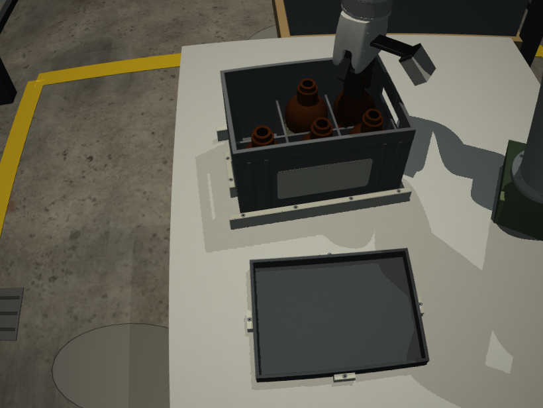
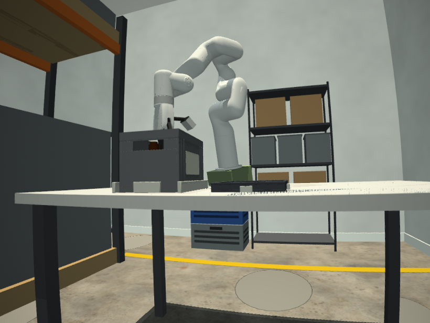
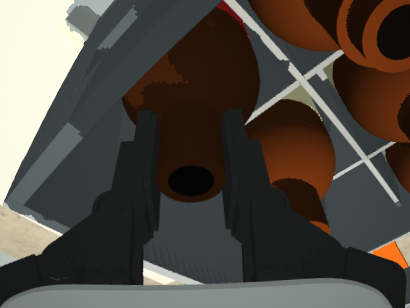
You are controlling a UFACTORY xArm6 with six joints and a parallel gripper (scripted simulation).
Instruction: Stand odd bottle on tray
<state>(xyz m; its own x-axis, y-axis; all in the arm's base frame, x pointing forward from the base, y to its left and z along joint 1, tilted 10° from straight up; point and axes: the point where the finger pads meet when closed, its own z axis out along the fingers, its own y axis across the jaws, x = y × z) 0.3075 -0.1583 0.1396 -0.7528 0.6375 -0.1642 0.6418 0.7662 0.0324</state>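
The glass bottle is 7 cm below my hand. From my hand the other things lie so: dark tray: 34 cm to the left, 15 cm below, 8 cm ahead; then dark crate: 8 cm ahead, 7 cm below, 5 cm to the left.
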